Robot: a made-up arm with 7 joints.
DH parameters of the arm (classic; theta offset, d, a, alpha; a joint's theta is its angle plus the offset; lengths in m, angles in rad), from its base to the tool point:
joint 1: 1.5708 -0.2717 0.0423 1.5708
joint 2: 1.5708 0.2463 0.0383 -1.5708
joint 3: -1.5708 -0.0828 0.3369 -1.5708
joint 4: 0 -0.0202 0.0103 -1.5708
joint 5: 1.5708 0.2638 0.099 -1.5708
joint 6: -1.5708 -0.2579 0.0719 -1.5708
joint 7: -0.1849 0 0.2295 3.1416
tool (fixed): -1.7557 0.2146 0 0
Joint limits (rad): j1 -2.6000..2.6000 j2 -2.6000..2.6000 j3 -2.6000..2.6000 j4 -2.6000..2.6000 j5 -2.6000..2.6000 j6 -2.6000..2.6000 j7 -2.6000..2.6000
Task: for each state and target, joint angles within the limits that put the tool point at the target. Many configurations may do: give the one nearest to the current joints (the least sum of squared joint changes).
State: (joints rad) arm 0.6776 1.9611 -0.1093 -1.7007 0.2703 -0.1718 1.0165
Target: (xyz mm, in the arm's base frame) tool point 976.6 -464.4 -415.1
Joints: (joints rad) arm 0.0958 1.4462 0.4282 -1.3814 -0.1219 -0.2919 0.8733
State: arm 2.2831 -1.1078 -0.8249 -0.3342 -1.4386 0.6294 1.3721
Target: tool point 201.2 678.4 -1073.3
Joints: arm 1.8678 -1.0828 -1.5803 -0.3602 -1.1405 0.7896 1.1713
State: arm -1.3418 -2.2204 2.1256 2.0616 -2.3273 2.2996 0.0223
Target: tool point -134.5 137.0 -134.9
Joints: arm -1.3828 -2.3435 2.1485 2.2512 -2.4615 2.1142 -0.0307
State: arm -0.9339 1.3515 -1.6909 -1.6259 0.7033 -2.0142 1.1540
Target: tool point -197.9 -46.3 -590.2
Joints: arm -0.6896 0.6226 -2.0900 -1.5955 0.4113 -1.8996 1.4026
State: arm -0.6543 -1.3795 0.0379 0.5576 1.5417 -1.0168 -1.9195
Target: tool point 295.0 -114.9 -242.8
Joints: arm -0.3827 -1.4729 -0.0968 0.6717 1.9027 -1.7296 -2.4026
